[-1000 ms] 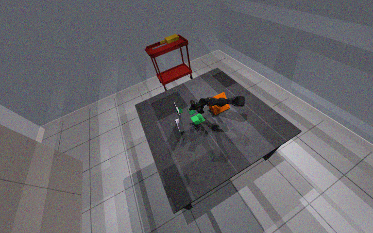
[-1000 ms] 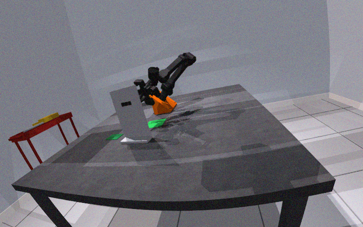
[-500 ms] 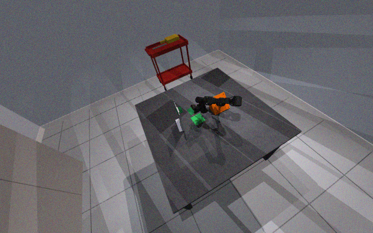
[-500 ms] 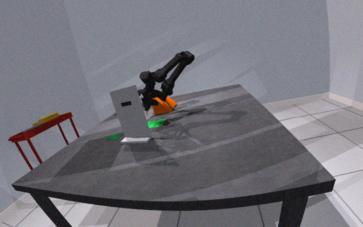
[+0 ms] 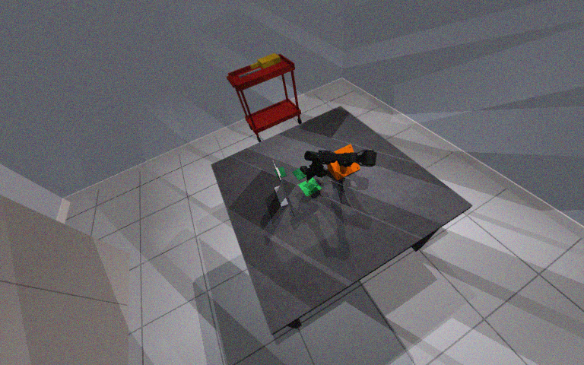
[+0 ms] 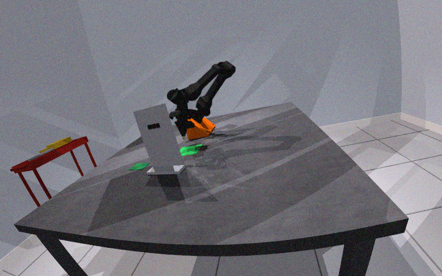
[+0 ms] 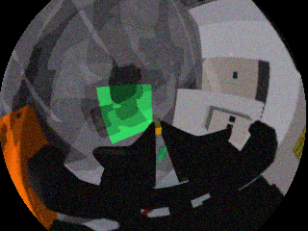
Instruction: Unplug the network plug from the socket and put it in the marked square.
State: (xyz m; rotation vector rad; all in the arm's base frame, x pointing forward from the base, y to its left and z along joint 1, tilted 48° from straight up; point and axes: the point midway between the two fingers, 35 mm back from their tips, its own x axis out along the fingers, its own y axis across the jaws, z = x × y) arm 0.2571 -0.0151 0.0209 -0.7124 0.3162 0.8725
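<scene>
Right now the green marked square is 1 cm behind my gripper tip and 8 cm below it. Also, from my gripper tip: grey upright panel 18 cm ahead, 4 cm to the right, 4 cm above.
</scene>
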